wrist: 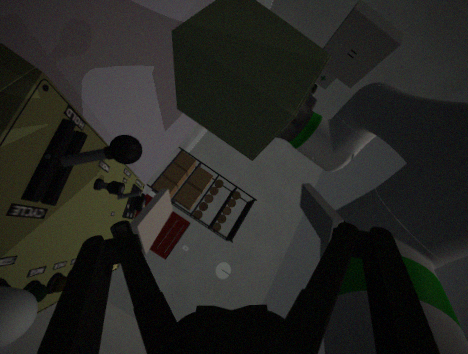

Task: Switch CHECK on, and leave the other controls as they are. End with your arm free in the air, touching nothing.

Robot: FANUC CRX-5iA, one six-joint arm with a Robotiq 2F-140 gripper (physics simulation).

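Places are measured from the arm's base along level axes (x ahead, y left, z up), in millimetres.
Pixels of known places: gripper, between the fingertips: (pixel 235 197); arm's base, origin of its link: (pixel 285 116).
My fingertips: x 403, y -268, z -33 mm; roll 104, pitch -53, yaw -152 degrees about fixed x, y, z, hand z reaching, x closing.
Observation:
Ahead of a thing's pixels: the offset from my fingertips to its top centre. "spot": to the spot under its first point. Level surfaces: height alone.
The yellow-green control panel {196 mm down} (pixel 82 200) stands at the left of the wrist view, seen at a slant. A lever with a black ball knob {133 mm down, 12 mm ahead, 67 mm left} (pixel 125 149) stands out from a slot between labels reading HOLD and CYCLE. A smaller black control {164 mm down, 70 mm ahead, 187 mm left} (pixel 109 186) and a dark switch-like part {spot: 192 mm down, 82 mm ahead, 409 mm left} (pixel 134 206) sit further along the panel, partly behind my left finger. Several small labels are too small or dark to read, so I cannot tell which control is CHECK. My gripper (pixel 235 197) is wide open and empty, to the right of the panel; whether the left finger touches it is unclear.
A dark green box-shaped block (pixel 245 75) fills the upper middle. A rack (pixel 242 218) with boxes and round items shows far behind the fingers, near a red slatted object (pixel 170 235). Grey arm parts with green bands (pixel 307 131) are at the right. A rounded grey object {spot: 110 mm down, 203 mm ahead, 42 mm left} (pixel 15 315) is at lower left.

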